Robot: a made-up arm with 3 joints.
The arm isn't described. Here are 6 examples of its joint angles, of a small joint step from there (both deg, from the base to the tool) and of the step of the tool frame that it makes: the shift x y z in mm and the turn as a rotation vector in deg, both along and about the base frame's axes.
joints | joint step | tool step
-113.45 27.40 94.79 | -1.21 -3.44 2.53 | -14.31 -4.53 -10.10 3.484 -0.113 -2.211
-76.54 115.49 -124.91 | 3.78 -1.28 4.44 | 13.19 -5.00 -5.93 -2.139 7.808 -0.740
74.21 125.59 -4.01 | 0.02 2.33 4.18 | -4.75 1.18 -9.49 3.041 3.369 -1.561
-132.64 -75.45 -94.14 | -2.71 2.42 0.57 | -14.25 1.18 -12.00 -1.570 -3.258 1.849
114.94 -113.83 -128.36 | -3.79 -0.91 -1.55 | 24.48 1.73 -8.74 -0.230 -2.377 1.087
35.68 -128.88 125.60 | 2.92 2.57 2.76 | -12.46 -2.84 -15.40 3.065 0.732 -0.209
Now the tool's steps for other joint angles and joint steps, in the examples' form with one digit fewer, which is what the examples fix.
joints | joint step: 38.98 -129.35 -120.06 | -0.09 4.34 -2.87
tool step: 5.6 4.1 7.1 2.28 2.20 -4.08
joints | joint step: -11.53 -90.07 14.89 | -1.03 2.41 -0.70
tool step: -2.4 2.4 10.6 2.35 -0.33 0.52
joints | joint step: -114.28 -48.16 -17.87 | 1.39 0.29 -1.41
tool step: 13.1 0.7 1.5 -0.98 2.44 -0.11
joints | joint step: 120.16 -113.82 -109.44 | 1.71 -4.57 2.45
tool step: -16.0 -3.9 8.5 3.28 -0.49 3.36
